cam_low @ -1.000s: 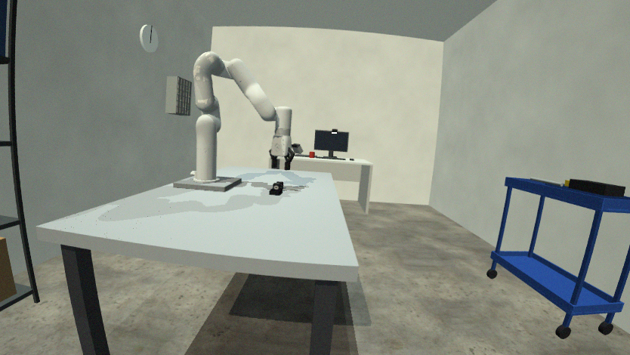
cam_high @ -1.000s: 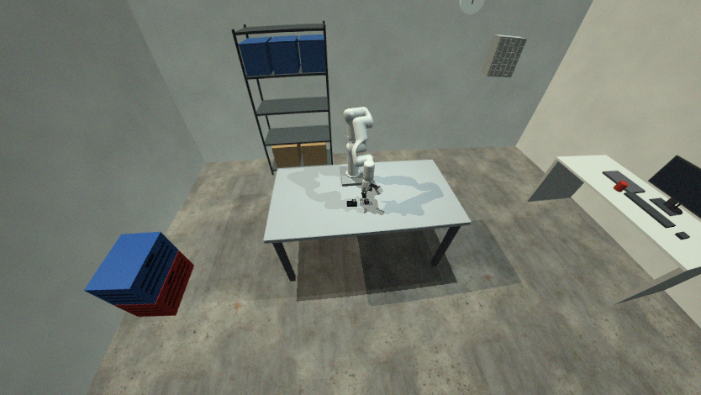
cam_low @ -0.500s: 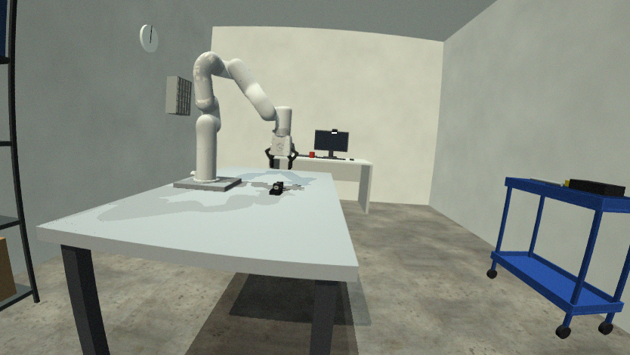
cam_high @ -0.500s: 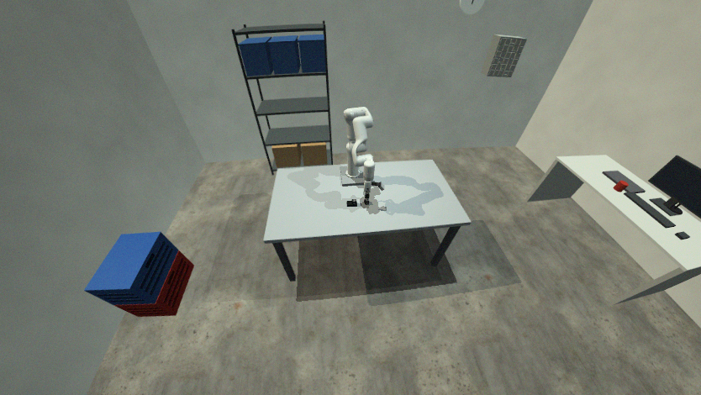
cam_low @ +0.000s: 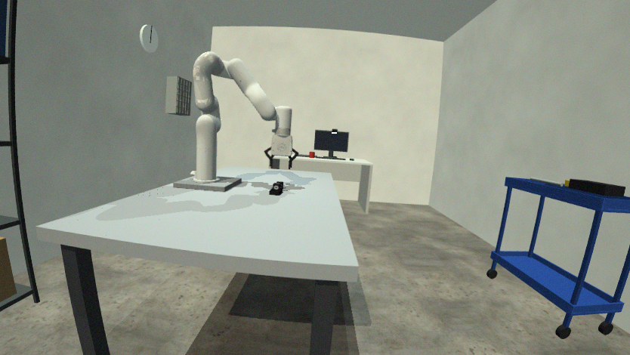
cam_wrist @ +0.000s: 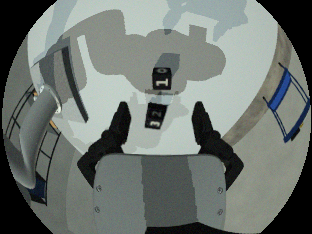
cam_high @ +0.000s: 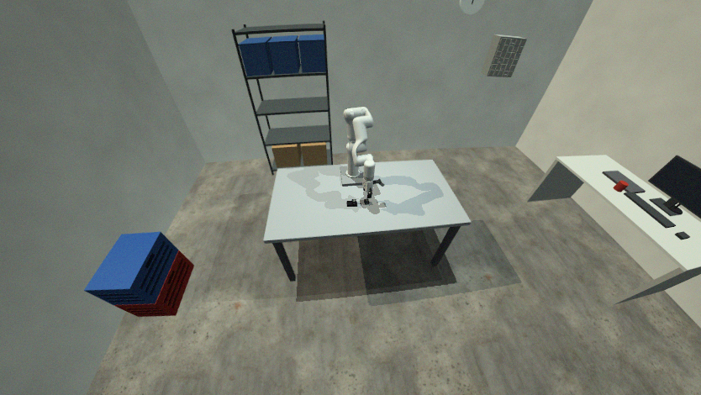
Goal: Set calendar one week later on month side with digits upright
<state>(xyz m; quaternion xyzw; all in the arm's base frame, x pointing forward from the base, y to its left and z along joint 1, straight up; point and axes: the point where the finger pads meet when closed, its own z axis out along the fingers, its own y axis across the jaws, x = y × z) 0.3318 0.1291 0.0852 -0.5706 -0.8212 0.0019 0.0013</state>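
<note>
Right now the cube is 90 mm below my hand.
</note>
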